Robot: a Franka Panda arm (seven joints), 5 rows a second.
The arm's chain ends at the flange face. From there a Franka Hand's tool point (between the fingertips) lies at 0.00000 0.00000 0.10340 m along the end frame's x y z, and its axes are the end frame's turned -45 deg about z.
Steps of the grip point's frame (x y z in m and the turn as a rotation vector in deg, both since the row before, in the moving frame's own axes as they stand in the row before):
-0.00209 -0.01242 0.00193 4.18 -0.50 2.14
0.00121 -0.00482 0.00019 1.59 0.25 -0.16
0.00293 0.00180 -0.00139 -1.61 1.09 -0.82
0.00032 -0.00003 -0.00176 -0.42 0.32 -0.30
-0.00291 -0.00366 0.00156 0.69 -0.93 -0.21
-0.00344 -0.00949 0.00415 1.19 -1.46 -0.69
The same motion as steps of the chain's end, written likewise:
-0.00438 -0.00250 0.00221 2.60 -3.31 2.14
-0.00084 -0.00192 0.00023 1.30 -0.95 -0.16
-0.00010 -0.00144 -0.00133 -0.37 1.91 -0.82
-0.00074 -0.00037 -0.00176 -0.07 0.52 -0.30
-0.00258 -0.00084 0.00158 -0.17 -1.15 -0.21
-0.00576 -0.00464 0.00421 -0.19 -1.87 -0.69

